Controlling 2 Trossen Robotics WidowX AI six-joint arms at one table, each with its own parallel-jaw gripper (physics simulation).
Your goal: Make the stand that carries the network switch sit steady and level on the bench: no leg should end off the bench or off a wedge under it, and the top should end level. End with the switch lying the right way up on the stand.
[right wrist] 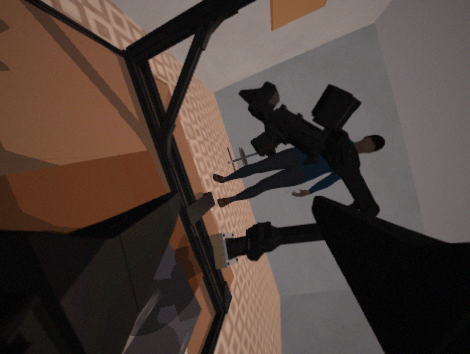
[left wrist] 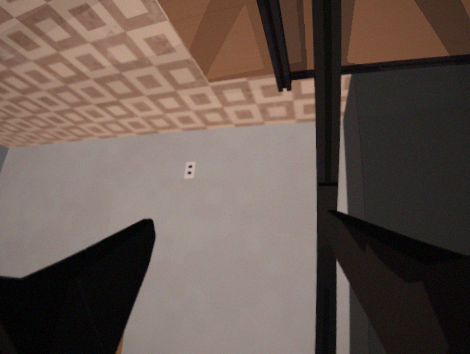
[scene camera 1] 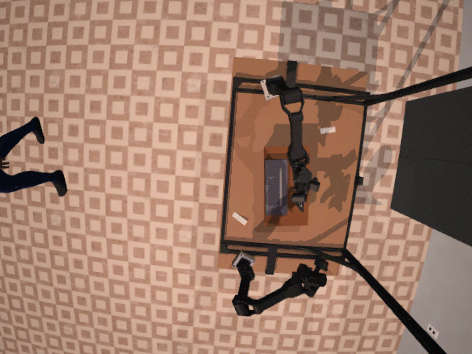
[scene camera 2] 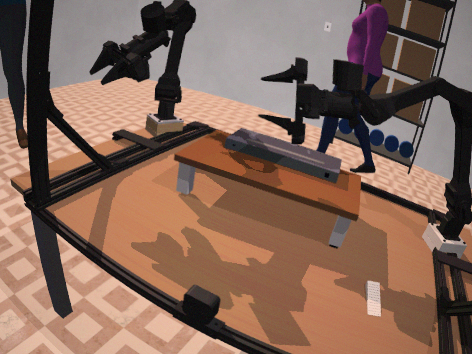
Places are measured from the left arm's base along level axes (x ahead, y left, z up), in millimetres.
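Pixels of known places: left gripper, fingertip midpoint: (right wrist: 246,101) (left wrist: 240,224) (scene camera 2: 95,78); right gripper, fingertip midpoint: (right wrist: 247,200) (scene camera 1: 303,207) (scene camera 2: 259,96); left arm's base, origin of the base link: (right wrist: 230,248) (scene camera 1: 243,264) (scene camera 2: 165,117); right arm's base, origin of the base link: (scene camera 1: 273,86) (scene camera 2: 448,233).
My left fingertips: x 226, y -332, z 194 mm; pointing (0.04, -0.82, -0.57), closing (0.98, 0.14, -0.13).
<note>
For each thing: its top centre in the pictures, then the offset to it from my left fingertips. Level surfaces: height alone.
- grey-blue network switch, middle of its top: (scene camera 2: 287,148) (scene camera 1: 276,187) 122 mm down, 254 mm ahead, 426 mm left
- small white ribbed piece, middle of its top: (scene camera 2: 375,295) (scene camera 1: 328,130) 240 mm down, 663 mm ahead, 321 mm left
- white piece, middle of its top: (scene camera 1: 239,219) 240 mm down, 16 mm back, 484 mm left
- bench, its level: 252 mm down
The stand (scene camera 1: 299,218) (scene camera 2: 220,162) (right wrist: 90,185) is an orange-brown board on pale legs, standing on the bench; two legs show in scene camera 2, and whether its top is level I cannot tell. The grey-blue network switch (scene camera 1: 276,187) (scene camera 2: 285,154) lies lengthwise on it, toward the left edge in scene camera 1. A small white ribbed piece (scene camera 1: 327,130) (scene camera 2: 373,298), perhaps a wedge, lies on the bench; another white piece (scene camera 1: 240,218) lies at the lower left. My right gripper (scene camera 1: 300,204) (scene camera 2: 261,98) is open and empty above the stand. My left gripper (scene camera 2: 96,77) (left wrist: 240,224) is open and empty, outside the frame.
A black frame (scene camera 2: 107,250) borders the bench (scene camera 2: 165,220), with uprights at its corners. A dark box-shaped camera (scene camera 2: 201,302) sits on the frame's near edge in scene camera 2. Dark arm shadows fall across the bench. People stand beyond the bench.
</note>
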